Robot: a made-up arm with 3 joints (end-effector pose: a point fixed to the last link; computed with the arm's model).
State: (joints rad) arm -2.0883 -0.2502 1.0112
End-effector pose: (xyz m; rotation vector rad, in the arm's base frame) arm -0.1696 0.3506 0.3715 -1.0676 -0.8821 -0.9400
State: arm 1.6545 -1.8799 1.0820
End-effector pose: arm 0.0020 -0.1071 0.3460 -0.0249 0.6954 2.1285
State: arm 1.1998 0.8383 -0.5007
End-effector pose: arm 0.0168 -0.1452 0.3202 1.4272 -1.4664 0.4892
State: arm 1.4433 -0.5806 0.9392
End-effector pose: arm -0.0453 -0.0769 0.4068 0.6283 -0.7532 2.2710
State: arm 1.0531 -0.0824 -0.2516
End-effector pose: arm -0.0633 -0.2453 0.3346 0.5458 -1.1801 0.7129
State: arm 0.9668 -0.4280 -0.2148
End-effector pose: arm -0.1123 -0.2710 0.3433 0.2566 -0.9702 0.6781
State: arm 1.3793 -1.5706 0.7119
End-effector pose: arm -0.0204 -0.1503 0.3666 -0.0465 0.1613 1.7776
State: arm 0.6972 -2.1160 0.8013
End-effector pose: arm -0.2422 -0.1829 0.3154 0.0225 0.5356 0.9755
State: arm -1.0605 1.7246 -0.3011
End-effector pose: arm -0.4215 0.1396 0.3185 0.8087 2.8850 0.2060
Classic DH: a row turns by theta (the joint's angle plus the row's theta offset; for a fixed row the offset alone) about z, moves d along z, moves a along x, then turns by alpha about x. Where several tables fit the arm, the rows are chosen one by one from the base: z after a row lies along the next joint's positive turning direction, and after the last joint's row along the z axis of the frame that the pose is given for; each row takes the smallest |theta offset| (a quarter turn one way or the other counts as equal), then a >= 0, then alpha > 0; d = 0 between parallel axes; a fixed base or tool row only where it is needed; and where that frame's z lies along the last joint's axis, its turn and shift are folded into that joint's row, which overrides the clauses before.
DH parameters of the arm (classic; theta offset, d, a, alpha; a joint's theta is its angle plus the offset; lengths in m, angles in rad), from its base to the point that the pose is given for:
base (fixed): 1.1717 -0.4578 0.0554 -0.2253
joint 1: -1.1062 0.8395 -0.2699 1.473
joint 2: 0.8337 0.0651 -0.0819 -1.2699
joint 3: 1.0472 0.154 -0.1193 -0.617
tool (fixed): -1.171 -0.1962 0 0

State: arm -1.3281 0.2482 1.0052
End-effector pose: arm -0.3283 0.3007 0.3751 -1.2280 -1.3953 -0.0287
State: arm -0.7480 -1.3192 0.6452
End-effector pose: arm -0.4344 0.1435 0.2605 0.0606 -0.4640 -0.3054
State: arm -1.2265 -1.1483 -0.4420
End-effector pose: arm -0.4999 0.3968 0.2688 -0.2327 -0.1570 -1.7618
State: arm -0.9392 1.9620 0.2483
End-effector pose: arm -0.4679 0.1904 0.3532 1.2079 2.4690 -0.3719
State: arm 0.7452 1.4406 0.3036
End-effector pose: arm -0.1859 -0.1749 0.4333 -1.0849 2.8470 -0.7205
